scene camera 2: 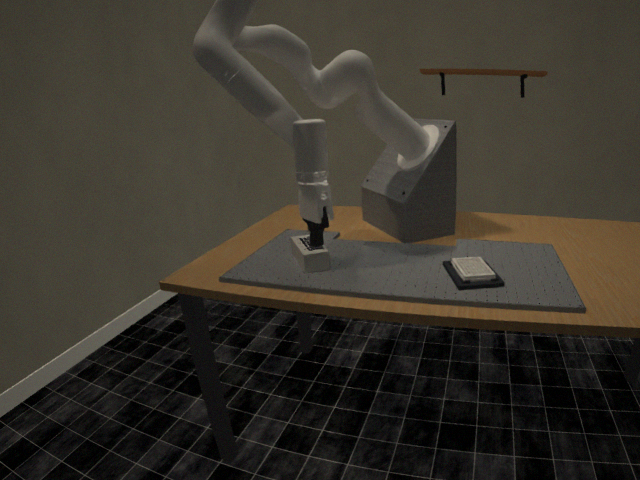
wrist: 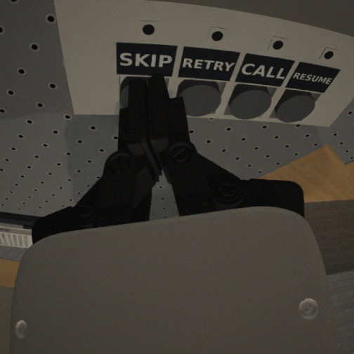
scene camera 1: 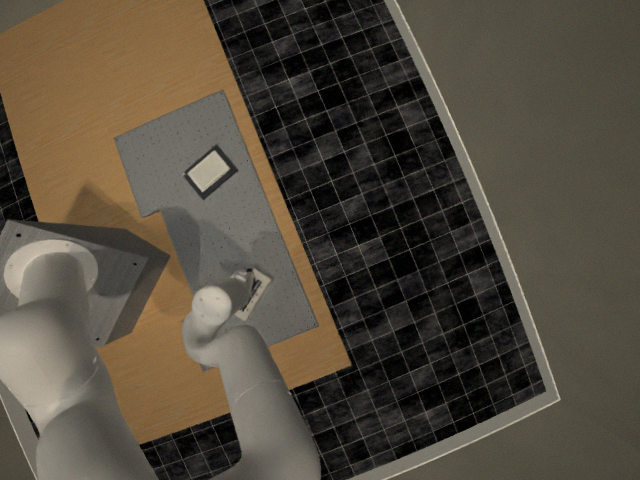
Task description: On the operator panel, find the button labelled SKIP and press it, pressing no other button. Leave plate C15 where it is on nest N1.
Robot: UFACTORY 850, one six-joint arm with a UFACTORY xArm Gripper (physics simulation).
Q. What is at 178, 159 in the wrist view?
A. My gripper.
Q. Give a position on an operator panel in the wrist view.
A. At 301, 52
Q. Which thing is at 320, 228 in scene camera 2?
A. My gripper.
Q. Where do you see a plate C15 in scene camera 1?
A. At 209, 170
